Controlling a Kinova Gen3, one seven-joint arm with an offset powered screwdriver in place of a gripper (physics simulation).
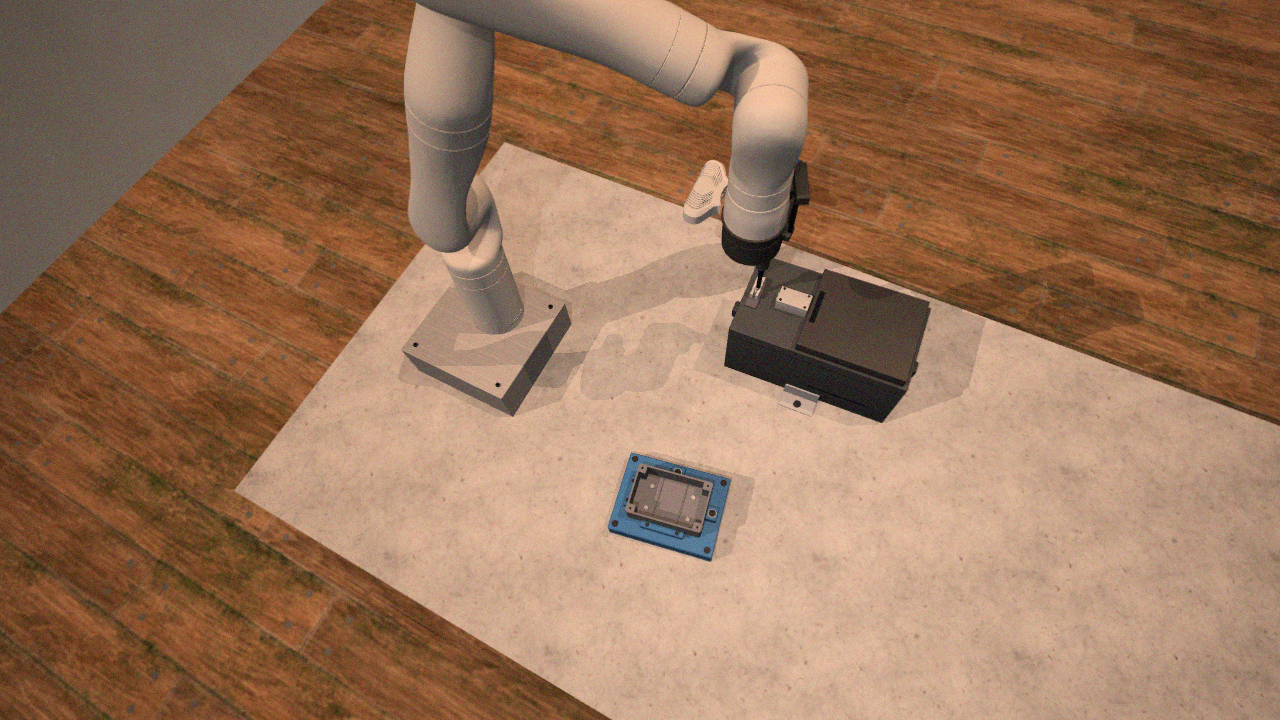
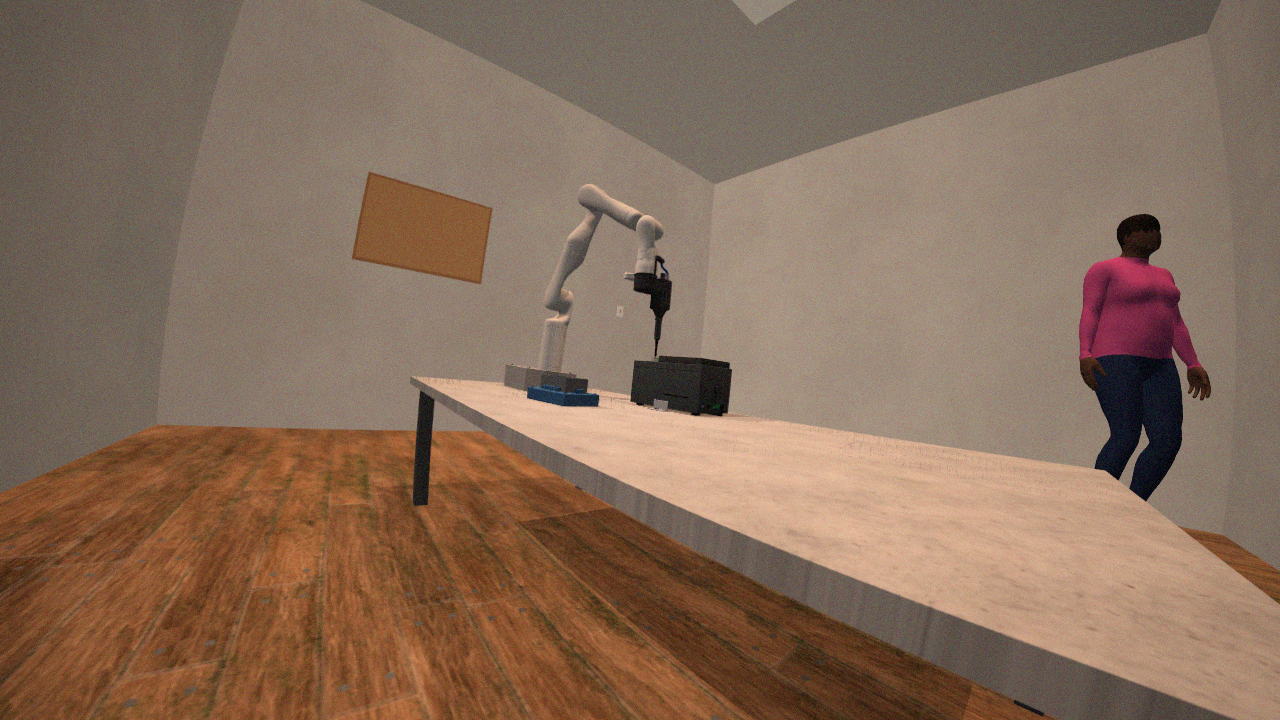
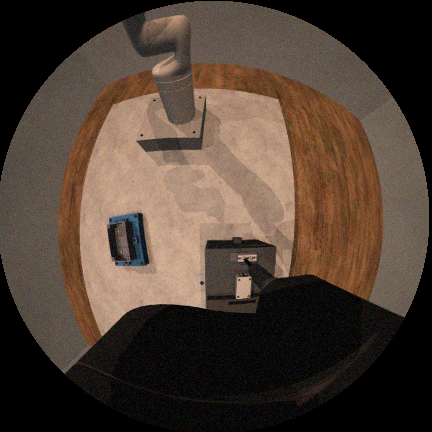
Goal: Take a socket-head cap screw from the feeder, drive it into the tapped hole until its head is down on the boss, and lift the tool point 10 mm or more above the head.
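Observation:
The black screwdriver, my gripper point(image 1: 759, 284) point(image 2: 656, 354) point(image 3: 246, 259), points down with its tip at the pale pick-up plate on the feeder's top. It has no fingers to open or shut. The dark feeder point(image 1: 810, 380) point(image 2: 675, 385) point(image 3: 217, 265) stands on the table. No single cap screw can be made out; whether one is on the bit is too small to tell. A grey open-topped housing with corner bosses point(image 1: 631, 514) point(image 3: 115, 245) sits in a blue fixture point(image 1: 662, 540) point(image 2: 562, 399) point(image 3: 141, 240), well apart from the tool. The tapped hole cannot be singled out.
The feeder has a raised dark lid point(image 1: 868, 326), a small white block point(image 1: 793, 299) point(image 3: 243, 286) beside the pick-up plate and a metal tab point(image 1: 799, 402) at its front. The arm's grey base block point(image 1: 456, 358) point(image 3: 172, 144) stands on the table. A person point(image 2: 1132, 308) stands beyond the table.

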